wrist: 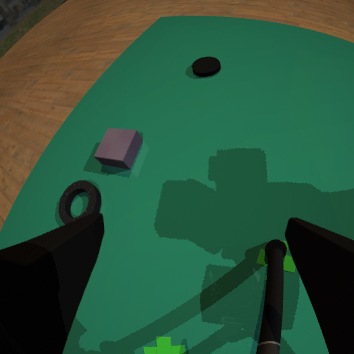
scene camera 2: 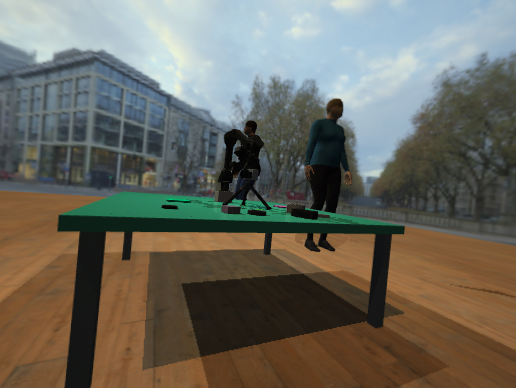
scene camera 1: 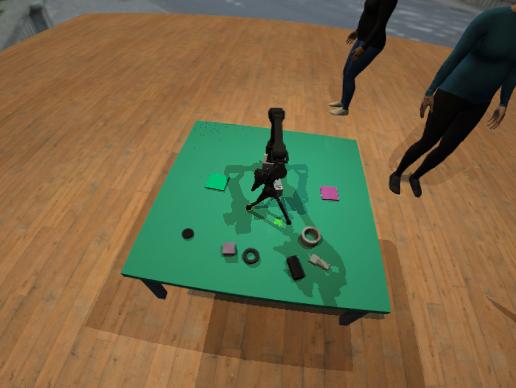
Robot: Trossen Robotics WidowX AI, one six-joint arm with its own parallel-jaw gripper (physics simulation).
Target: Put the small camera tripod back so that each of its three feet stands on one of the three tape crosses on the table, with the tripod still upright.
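Seen in the pictures: gripper, between the fingertips: (wrist: 199, 226) (scene camera 2: 237, 172) (scene camera 1: 254, 195); arm's base, origin of its link: (scene camera 2: 224, 191).
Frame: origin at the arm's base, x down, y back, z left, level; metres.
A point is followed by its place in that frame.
The small black tripod (scene camera 1: 269, 198) {x -0.044, y -0.347, z 0.033 m} (scene camera 2: 248, 189) {x -0.028, y -0.300, z 0.059 m} stands upright near the middle of the green table (scene camera 1: 172, 208) {x 0.075, y -0.453, z -0.509 m} (scene camera 2: 141, 217) {x 0.075, y -0.867, z -0.442 m} (wrist: 253, 88) {x 0.075, y -0.483, z -0.332 m}. My gripper (scene camera 1: 262, 182) (wrist: 199, 226) {x -0.111, y -0.415, z -0.046 m} is open and empty, just above the tripod's head, with a finger on each side. In the wrist view one tripod leg (wrist: 273, 298) {x 0.002, y -0.350, z -0.030 m} runs down to a foot that rests on the edge of a green tape cross (wrist: 289, 264) {x 0.074, y -0.338, z -0.075 m}. A second green cross (wrist: 163, 345) {x 0.074, y -0.426, z 0.088 m} (scene camera 1: 278, 222) {x 0.075, y -0.424, z 0.099 m} lies bare, a little apart from another foot (scene camera 1: 288, 222) {x 0.058, y -0.425, z 0.153 m}. The third cross is hidden.
On the table lie a green pad (scene camera 1: 216, 181) {x 0.065, y -0.206, z -0.315 m}, a magenta pad (scene camera 1: 329, 192) {x 0.065, y -0.148, z 0.390 m}, a tape roll (scene camera 1: 310, 235) {x 0.070, y -0.464, z 0.284 m}, a black block (scene camera 1: 295, 267) {x 0.041, y -0.688, z 0.208 m}, a grey piece (scene camera 1: 319, 262) {x 0.060, y -0.632, z 0.328 m}, a black ring (scene camera 1: 250, 255) {x 0.068, y -0.631, z -0.021 m} (wrist: 80, 201), a purple-grey cube (scene camera 1: 229, 249) {x 0.047, y -0.651, z -0.124 m} (wrist: 119, 147) {x 0.047, y -0.627, z -0.125 m} and a black disc (scene camera 1: 187, 233) {x 0.064, y -0.597, z -0.365 m} (wrist: 206, 66) {x 0.065, y -0.588, z -0.357 m}. Two people (scene camera 1: 364, 50) (scene camera 1: 433, 127) stand beyond the table's far right side.
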